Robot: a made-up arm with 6 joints.
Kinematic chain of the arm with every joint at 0, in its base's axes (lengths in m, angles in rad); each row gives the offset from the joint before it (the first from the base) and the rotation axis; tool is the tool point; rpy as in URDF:
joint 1: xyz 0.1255 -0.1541 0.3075 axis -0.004 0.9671 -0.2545
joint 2: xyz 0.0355 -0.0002 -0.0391 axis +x
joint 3: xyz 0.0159 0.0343 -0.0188 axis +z
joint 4: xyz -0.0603 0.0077 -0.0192 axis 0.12 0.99 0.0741
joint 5: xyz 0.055 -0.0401 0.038 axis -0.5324 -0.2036 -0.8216
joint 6: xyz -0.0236 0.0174 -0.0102 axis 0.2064 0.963 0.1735
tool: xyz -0.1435 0.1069 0.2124 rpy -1.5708 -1.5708 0
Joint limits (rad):
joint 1: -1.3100..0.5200
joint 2: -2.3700..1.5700
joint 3: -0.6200..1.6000
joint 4: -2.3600..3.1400
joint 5: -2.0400..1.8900
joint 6: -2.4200..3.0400
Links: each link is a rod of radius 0.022 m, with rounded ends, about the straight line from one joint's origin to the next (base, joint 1, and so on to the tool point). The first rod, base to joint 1, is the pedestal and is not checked.
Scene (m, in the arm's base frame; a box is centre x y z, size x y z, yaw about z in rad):
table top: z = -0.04
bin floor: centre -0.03 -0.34 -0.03 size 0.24 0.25 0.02 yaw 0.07
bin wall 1: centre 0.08 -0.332 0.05 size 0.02 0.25 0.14 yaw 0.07
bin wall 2: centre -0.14 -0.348 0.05 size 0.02 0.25 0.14 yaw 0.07
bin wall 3: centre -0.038 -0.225 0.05 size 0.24 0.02 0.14 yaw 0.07
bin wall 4: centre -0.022 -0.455 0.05 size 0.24 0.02 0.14 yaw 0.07
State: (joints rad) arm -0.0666 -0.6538 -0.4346 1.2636 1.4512 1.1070
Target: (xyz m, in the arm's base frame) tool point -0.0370 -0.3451 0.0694
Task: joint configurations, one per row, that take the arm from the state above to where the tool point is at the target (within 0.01 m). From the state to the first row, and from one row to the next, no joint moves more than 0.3 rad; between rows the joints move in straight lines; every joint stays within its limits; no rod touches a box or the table.
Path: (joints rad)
1: 0.0312 -0.9247 -0.2955 1.4486 1.5054 1.2026
2: 0.1289 -1.1955 -0.1565 1.6337 1.5596 1.2982
3: 0.2267 -1.4664 -0.0174 1.8187 1.6138 1.3938
4: 0.3245 -1.7372 0.1216 2.0037 1.6680 1.4894
5: 0.4222 -2.0081 0.2607 2.1887 1.7222 1.5850
6: 0.5200 -2.2789 0.3997 2.3738 1.7764 1.6806
7: 0.4054 -2.2820 0.5918 2.2454 1.6601 1.3998
8: 0.2909 -2.2850 0.7839 2.1171 1.5439 1.1191
9: 0.1763 -2.2880 0.9761 1.9888 1.4277 0.8384
10: 0.0617 -2.2911 1.1682 1.8604 1.3114 0.5576
11: -0.0528 -2.2941 1.3603 1.7321 1.1952 0.2769
12: 0.0909 -2.0705 1.1364 1.7248 1.3107 0.3320
13: 0.2346 -1.8468 0.9124 1.7175 1.4262 0.3870
14: 0.3783 -1.6232 0.6885 1.7102 1.5418 0.4421

